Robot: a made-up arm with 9 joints. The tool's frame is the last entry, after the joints. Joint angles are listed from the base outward. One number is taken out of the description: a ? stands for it. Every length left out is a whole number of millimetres.
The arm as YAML. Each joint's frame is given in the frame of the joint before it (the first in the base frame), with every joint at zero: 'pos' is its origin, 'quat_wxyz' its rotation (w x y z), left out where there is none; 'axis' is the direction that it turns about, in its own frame. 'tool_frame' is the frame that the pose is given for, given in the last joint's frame.
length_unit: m
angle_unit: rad
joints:
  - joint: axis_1
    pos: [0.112, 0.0, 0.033]
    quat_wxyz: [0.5, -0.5, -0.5, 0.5]
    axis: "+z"
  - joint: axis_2
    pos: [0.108, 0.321, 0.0]
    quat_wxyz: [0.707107, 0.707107, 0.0, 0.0]
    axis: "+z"
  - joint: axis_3
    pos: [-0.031, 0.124, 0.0]
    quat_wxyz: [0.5, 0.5, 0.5, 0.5]
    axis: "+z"
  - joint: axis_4
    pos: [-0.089, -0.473, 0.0]
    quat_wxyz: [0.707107, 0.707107, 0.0, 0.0]
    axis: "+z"
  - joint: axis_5
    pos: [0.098, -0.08, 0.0]
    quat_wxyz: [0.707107, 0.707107, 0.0, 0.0]
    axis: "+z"
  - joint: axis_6
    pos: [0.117, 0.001, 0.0]
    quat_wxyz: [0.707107, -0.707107, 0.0, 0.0]
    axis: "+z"
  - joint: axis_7
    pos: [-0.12, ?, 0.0]
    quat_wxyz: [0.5, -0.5, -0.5, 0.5]
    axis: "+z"
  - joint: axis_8
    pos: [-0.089, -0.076, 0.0]
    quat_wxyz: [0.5, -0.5, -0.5, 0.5]
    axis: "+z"
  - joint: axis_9
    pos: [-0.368, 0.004, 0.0]
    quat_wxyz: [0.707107, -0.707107, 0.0, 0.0]
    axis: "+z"
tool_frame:
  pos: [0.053, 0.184, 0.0]
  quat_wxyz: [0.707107, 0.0, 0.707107, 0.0]
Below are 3 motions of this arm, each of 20 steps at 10 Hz.
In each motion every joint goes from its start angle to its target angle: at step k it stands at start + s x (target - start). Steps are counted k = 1, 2, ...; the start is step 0. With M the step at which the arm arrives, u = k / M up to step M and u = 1 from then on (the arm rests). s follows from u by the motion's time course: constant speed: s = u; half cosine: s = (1 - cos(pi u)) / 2; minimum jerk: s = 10 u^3 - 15 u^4 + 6 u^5.
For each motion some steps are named. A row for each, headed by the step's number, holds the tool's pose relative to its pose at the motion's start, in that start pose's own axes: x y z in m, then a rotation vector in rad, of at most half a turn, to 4 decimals.
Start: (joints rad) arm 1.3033 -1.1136 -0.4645 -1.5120 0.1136 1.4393 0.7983 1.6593 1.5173
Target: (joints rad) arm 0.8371 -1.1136 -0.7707 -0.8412 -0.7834 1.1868 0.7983 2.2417 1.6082
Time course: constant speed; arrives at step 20
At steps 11, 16, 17, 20:
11: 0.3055 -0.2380 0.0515 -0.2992 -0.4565 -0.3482
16: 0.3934 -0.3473 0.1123 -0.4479 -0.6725 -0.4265
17: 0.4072 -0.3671 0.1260 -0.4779 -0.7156 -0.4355
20: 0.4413 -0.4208 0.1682 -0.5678 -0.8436 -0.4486

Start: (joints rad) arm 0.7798 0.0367 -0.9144 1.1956 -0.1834 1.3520 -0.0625 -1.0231 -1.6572
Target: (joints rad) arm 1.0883 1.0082 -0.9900 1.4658 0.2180 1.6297 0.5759 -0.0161 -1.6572
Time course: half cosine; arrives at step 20
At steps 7, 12, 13, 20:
7: 0.0757 0.0264 -0.0077 0.0260 0.1803 0.2114
12: 0.1486 0.1107 -0.0313 0.1297 0.3664 0.5125
13: 0.1580 0.1340 -0.0373 0.1557 0.3932 0.5722
20: 0.1799 0.2433 -0.0658 0.2657 0.4732 0.8078

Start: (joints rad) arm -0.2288 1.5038 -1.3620 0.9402 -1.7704 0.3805 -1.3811 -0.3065 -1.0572
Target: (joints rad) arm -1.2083 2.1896 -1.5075 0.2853 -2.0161 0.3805 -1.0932 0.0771 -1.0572
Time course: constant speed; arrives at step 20
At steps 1, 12, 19, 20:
1: 0.0197 0.0246 0.0418 -0.0319 -0.0482 0.0613
12: -0.0160 0.3427 0.5428 -0.4096 -0.6612 0.6268
19: -0.2900 0.5067 0.7887 -0.6724 -1.1166 0.8622
20: -0.3413 0.5228 0.8121 -0.7111 -1.1851 0.8865

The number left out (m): -0.153
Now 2 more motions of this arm.
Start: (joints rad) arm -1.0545 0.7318 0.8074 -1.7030 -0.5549 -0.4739 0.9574 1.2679 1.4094
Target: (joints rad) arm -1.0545 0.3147 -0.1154 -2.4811 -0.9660 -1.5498 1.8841 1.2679 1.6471
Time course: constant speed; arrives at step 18
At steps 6, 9, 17, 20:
6: -0.1254 -0.1464 -0.0086 -0.1939 0.1997 0.3761
9: -0.1973 -0.2635 0.0000 -0.3614 0.3843 0.5277
17: -0.3670 -0.5589 0.1979 -0.8648 1.1465 0.7408
20: -0.3824 -0.5801 0.2413 -0.9194 1.2676 0.7478

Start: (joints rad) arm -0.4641 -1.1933 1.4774 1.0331 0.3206 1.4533 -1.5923 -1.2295 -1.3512
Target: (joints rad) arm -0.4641 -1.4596 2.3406 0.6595 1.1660 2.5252 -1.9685 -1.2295 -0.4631
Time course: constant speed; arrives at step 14
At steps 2, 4, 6, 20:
2: 0.0437 0.0098 -0.0060 -0.0855 -0.0269 -0.0874
4: 0.0854 0.0226 -0.0035 -0.1915 -0.0347 -0.1679
6: 0.1224 0.0357 0.0082 -0.3189 -0.0282 -0.2419
20: 0.1772 0.0471 0.1590 -1.0323 0.0644 -0.5350

